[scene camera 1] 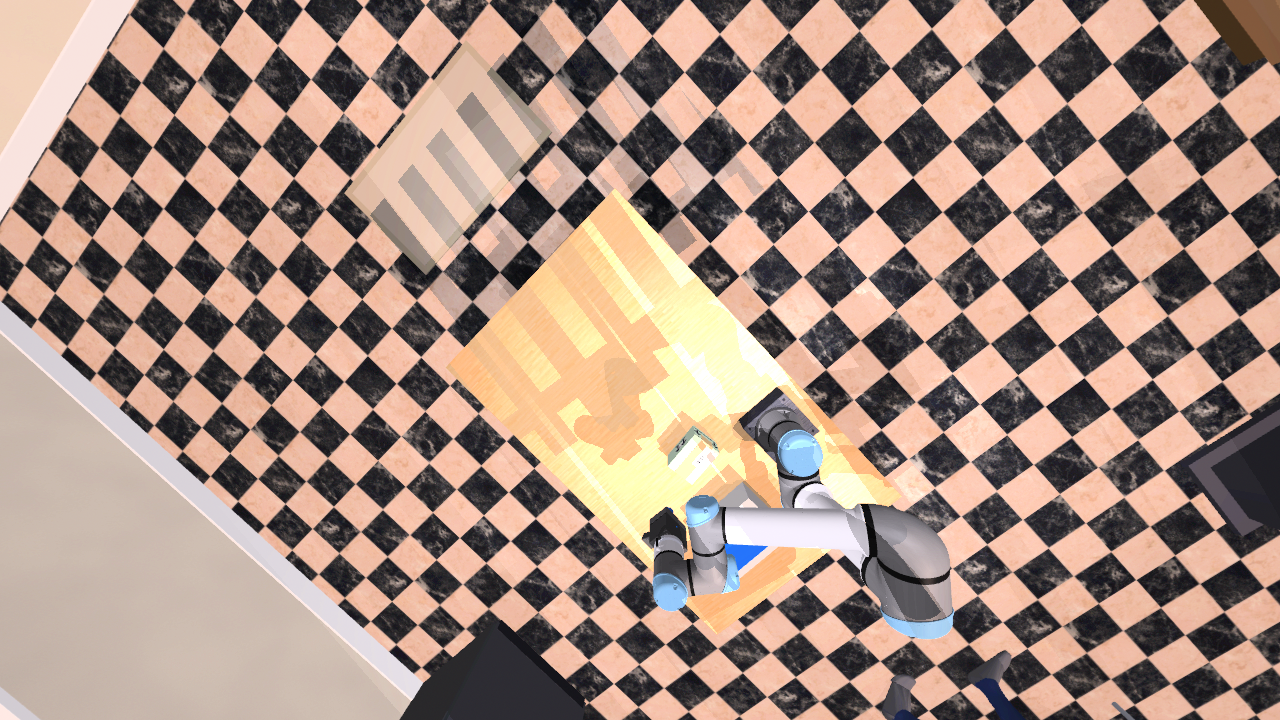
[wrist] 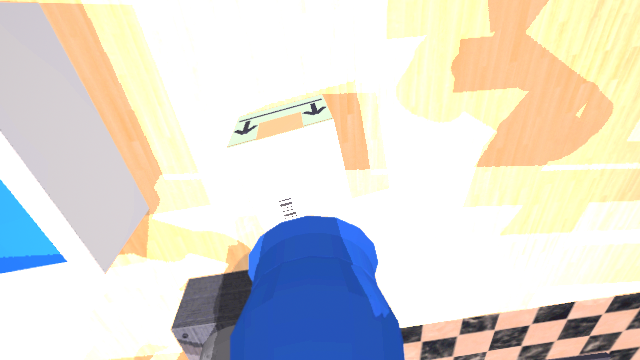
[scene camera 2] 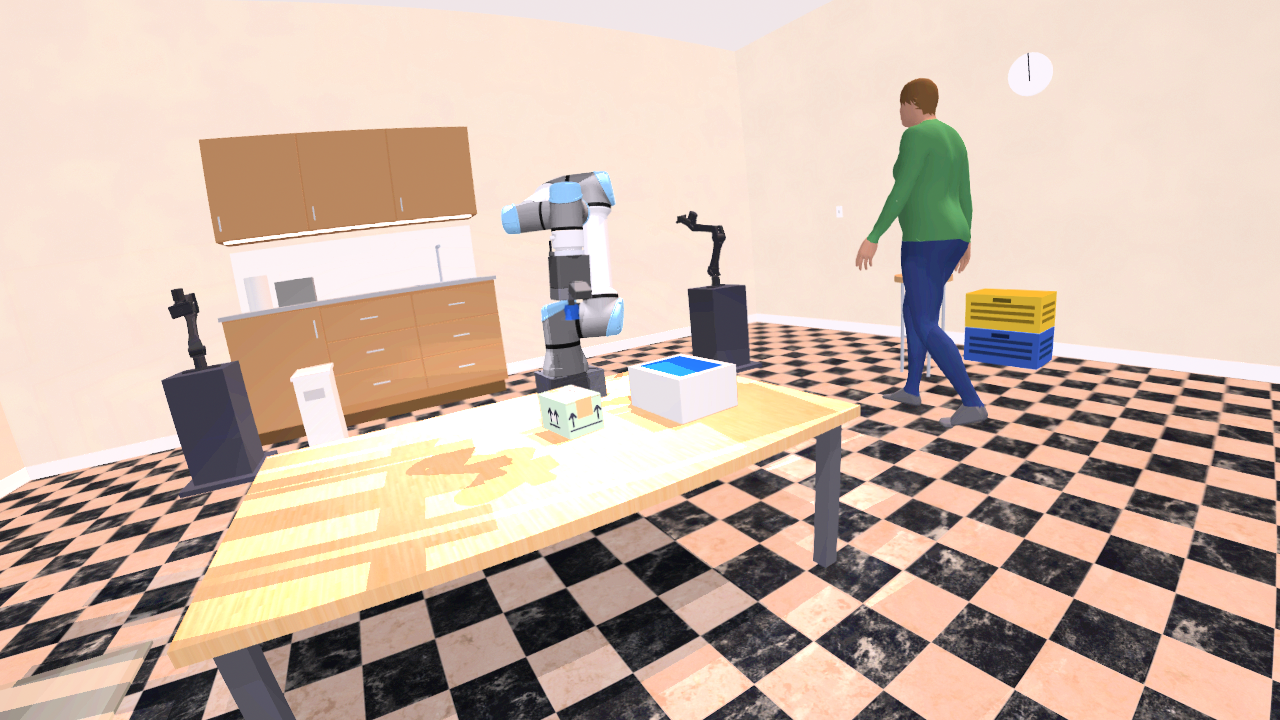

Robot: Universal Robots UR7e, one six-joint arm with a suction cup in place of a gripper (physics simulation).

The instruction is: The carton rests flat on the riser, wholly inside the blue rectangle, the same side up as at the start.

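Places are measured from the arm's base along level axes (x left, y down, z back), in metres.
Where they show: end effector, tool point: (wrist: 313,268) (scene camera 2: 572,318); arm's base, origin of the base link: (scene camera 1: 778,429) (scene camera 2: 566,371).
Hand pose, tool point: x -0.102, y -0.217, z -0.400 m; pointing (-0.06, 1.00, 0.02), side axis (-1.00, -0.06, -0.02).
Each offset is from my tool point to the centre of the thing. Level surfaces: height alone.
The carton {dz +0.115, dx +0.003, dy +0.261 m} (scene camera 1: 695,450) (scene camera 2: 571,413) (wrist: 295,165) is a pale green box with tape and up arrows. It stands flat on the table beside the riser, arrows pointing up; its top is washed out in the wrist view, where a barcode shows. The riser {dz +0.056, dx +0.326, dy +0.249 m} (scene camera 1: 739,496) (scene camera 2: 682,395) (wrist: 80,130) is a white block with the blue rectangle (scene camera 1: 744,557) (scene camera 2: 680,365) (wrist: 25,235) on top. The arm partly covers both in scene camera 1. My gripper, a blue suction cup (scene camera 2: 571,311) (wrist: 313,237), is off and bears nothing. It hangs well above the table, apart from the carton.
The wooden table {dy +0.309 m} (scene camera 1: 537,340) (scene camera 2: 313,528) carries the arm's dark base (scene camera 1: 760,419) (scene camera 2: 542,383) (wrist: 210,300), behind the carton in scene camera 2. A person in green (scene camera 2: 930,188) stands beyond the table. Two dark pedestals (scene camera 2: 214,425) (scene camera 2: 718,324) bear small black arms.
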